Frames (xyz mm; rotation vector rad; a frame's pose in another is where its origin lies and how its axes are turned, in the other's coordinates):
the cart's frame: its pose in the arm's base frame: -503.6 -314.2 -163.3 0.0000 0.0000 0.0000
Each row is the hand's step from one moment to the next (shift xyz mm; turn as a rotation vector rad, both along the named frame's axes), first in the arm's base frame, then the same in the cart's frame.
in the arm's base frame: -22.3 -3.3 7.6 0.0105 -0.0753 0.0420
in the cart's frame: -22.3 -3.3 7.6 0.0105 -0.0753 0.0420
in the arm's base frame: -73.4 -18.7 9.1 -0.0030 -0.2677 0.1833
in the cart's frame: -73.4 -18.7 9.1 -0.0030 -0.2677 0.1833
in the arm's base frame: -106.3 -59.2 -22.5 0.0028 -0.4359 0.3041
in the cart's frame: -106.3 -59.2 -22.5 0.0028 -0.4359 0.3041
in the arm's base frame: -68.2 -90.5 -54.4 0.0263 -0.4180 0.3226
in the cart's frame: -68.2 -90.5 -54.4 0.0263 -0.4180 0.3226
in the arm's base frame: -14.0 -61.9 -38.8 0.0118 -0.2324 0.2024
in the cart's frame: -14.0 -61.9 -38.8 0.0118 -0.2324 0.2024
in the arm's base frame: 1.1 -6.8 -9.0 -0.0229 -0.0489 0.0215
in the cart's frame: 1.1 -6.8 -9.0 -0.0229 -0.0489 0.0215
